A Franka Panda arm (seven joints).
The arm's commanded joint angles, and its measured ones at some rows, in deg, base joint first. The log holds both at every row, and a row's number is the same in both.
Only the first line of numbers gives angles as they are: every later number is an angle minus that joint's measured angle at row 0.
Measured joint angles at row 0:
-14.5, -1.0, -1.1, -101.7, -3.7, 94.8, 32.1
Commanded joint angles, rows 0 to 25:
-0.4, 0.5, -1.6, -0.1, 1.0, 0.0, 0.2
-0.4, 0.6, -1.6, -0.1, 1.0, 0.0, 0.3
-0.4, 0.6, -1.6, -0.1, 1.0, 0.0, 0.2
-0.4, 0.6, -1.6, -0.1, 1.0, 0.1, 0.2
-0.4, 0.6, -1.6, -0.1, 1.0, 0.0, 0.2
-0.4, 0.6, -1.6, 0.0, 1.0, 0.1, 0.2
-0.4, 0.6, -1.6, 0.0, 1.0, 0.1, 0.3
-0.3, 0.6, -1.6, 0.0, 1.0, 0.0, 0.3
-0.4, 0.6, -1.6, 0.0, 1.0, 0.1, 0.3
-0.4, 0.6, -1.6, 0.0, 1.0, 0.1, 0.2
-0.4, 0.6, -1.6, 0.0, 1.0, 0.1, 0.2
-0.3, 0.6, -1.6, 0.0, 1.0, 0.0, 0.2
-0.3, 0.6, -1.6, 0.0, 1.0, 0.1, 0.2
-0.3, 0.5, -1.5, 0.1, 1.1, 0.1, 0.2
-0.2, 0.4, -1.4, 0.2, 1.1, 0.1, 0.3
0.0, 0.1, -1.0, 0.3, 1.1, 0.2, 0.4
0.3, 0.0, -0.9, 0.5, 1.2, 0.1, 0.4
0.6, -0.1, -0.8, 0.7, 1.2, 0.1, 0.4
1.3, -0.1, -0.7, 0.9, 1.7, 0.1, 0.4
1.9, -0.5, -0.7, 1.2, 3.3, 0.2, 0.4
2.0, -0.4, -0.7, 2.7, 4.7, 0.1, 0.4
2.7, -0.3, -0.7, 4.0, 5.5, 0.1, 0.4
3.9, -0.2, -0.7, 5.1, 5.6, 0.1, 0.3
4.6, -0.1, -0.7, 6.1, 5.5, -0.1, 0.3
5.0, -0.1, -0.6, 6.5, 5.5, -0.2, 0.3
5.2, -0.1, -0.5, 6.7, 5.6, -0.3, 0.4
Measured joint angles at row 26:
4.1, -0.1, -0.8, 4.9, 4.9, 0.2, 0.0
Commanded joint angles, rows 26 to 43:
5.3, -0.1, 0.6, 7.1, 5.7, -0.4, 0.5
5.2, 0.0, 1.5, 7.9, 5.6, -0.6, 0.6
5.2, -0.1, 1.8, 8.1, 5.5, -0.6, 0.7
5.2, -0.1, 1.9, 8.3, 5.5, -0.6, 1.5
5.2, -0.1, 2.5, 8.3, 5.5, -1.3, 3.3
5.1, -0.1, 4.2, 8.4, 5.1, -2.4, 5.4
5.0, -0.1, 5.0, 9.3, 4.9, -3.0, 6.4
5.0, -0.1, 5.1, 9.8, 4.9, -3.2, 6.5
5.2, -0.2, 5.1, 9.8, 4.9, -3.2, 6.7
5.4, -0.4, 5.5, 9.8, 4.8, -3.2, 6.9
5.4, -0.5, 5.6, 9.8, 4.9, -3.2, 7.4
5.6, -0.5, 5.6, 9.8, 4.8, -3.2, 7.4
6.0, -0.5, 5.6, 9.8, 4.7, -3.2, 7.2
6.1, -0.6, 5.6, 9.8, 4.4, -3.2, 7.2
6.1, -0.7, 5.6, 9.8, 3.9, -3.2, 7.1
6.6, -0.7, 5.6, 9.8, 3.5, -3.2, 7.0
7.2, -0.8, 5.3, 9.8, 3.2, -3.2, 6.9
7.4, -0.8, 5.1, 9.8, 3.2, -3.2, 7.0
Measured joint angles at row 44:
6.3, -0.3, 5.2, 9.1, 4.6, -1.7, 6.3
